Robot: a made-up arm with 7 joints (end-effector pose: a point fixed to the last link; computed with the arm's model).
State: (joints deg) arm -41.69 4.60 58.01 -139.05 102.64 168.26 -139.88
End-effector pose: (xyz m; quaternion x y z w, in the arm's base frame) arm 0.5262 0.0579 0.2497 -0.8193 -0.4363 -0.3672 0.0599
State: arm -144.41 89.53 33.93 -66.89 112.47 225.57 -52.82
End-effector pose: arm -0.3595 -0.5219 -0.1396 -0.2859 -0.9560 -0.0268 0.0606
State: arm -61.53 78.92 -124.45 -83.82 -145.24 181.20 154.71
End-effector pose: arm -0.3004 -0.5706 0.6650 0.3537 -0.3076 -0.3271 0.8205
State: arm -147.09 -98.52 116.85 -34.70 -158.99 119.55 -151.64
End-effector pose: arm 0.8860 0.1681 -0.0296 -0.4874 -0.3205 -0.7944 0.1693
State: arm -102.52 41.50 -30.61 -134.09 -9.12 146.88 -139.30
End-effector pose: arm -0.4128 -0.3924 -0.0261 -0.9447 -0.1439 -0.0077 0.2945
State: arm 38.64 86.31 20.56 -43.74 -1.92 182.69 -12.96
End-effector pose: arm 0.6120 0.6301 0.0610 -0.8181 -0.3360 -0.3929 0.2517
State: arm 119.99 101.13 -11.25 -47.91 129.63 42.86 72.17
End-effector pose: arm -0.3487 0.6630 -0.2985 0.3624 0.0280 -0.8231 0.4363
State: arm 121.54 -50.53 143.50 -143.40 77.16 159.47 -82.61
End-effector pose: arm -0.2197 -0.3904 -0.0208 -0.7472 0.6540 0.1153 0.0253
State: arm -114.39 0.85 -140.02 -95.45 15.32 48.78 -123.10
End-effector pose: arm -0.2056 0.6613 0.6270 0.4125 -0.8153 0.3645 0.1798
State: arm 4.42 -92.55 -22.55 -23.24 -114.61 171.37 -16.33
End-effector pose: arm -0.8642 -0.0793 0.5117 -0.0227 -0.6268 0.2859 0.7245
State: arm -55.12 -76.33 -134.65 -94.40 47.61 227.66 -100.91
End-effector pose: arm -0.6101 0.2413 -0.0170 -0.0854 -0.9333 -0.2204 0.2702
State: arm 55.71 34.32 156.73 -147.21 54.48 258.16 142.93
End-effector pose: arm -0.3208 -0.1398 0.5497 -0.5553 0.2680 0.7868 0.0273
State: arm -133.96 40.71 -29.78 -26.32 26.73 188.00 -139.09
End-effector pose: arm -0.5332 -0.3934 0.8874 0.4700 -0.0665 -0.6836 0.5544
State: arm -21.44 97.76 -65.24 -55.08 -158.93 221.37 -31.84
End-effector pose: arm 0.4123 -0.5876 -0.0061 -0.0403 -0.8950 0.3831 0.2248
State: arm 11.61 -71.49 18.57 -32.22 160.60 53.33 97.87
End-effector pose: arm -0.8084 -0.0569 0.8296 -0.7376 -0.6657 0.1083 0.0329
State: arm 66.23 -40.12 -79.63 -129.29 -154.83 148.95 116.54
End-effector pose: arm 0.5432 -0.1273 0.3801 0.7565 -0.1046 0.6337 0.1234
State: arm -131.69 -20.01 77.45 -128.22 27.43 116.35 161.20
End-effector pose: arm 0.4004 -0.5284 0.4205 -0.4289 -0.9016 -0.0552 0.0101
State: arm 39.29 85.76 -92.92 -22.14 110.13 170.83 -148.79
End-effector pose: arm 0.8024 0.3666 0.4557 0.1895 0.7042 0.3938 0.5596
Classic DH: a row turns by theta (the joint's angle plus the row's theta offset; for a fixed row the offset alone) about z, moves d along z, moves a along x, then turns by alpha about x. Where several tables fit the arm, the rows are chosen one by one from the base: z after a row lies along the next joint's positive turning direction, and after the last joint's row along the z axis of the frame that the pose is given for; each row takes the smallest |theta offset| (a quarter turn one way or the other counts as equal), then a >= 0, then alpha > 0; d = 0 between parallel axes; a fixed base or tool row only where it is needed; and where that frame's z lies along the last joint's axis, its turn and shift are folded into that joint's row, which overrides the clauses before.
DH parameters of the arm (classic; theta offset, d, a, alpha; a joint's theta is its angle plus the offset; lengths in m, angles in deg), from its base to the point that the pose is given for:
joint 1: 0 0.2894 0 -90
joint 2: 0 0 0 90
joint 3: 0 0.3374 0.0999 90
joint 4: 0 0 -0.1117 -90
joint 5: 0 0.5201 0 90
joint 6: 0 0 0.0984 90
joint 7: 0 0 0 0

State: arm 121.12 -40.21 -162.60 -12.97 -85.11 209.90 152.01
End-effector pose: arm 0.3908 -0.4385 0.8792 -0.3375 0.2432 -0.8529 0.3154
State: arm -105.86 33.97 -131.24 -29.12 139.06 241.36 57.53
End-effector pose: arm -0.2305 -0.2131 1.0172 -0.2245 0.3733 0.7820 0.4458
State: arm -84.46 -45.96 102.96 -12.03 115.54 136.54 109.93
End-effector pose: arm 0.0909 0.6584 0.9573 -0.6333 0.1921 0.4664 0.5870
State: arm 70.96 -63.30 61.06 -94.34 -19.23 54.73 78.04
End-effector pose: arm -0.6227 0.0537 0.7651 -0.8187 -0.1564 -0.5402 0.1157
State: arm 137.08 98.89 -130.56 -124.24 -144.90 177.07 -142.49
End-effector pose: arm 0.2256 0.4127 0.5909 -0.4157 -0.0512 -0.9040 0.0860
